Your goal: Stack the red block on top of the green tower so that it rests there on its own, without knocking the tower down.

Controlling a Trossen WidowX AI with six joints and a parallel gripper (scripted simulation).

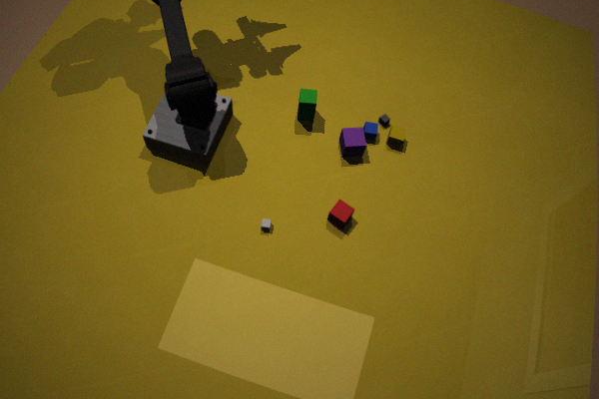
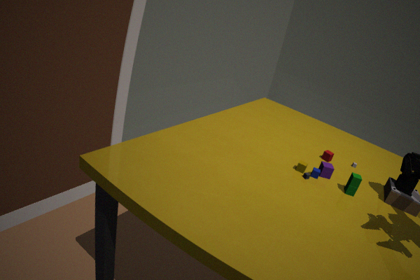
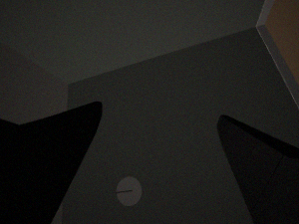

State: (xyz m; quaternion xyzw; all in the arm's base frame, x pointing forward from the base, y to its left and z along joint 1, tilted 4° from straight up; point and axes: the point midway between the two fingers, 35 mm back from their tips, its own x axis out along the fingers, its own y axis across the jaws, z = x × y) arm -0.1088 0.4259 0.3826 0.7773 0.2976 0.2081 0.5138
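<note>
The red block lies 420 mm ahead of my gripper tip, 520 mm to the right of it and 440 mm below it. Also, from my gripper tip: yellow block 480 mm ahead, 320 mm to the right, 440 mm below; blue block 430 mm ahead, 320 mm to the right, 450 mm below; purple block 400 mm ahead, 370 mm to the right, 440 mm below.
</note>
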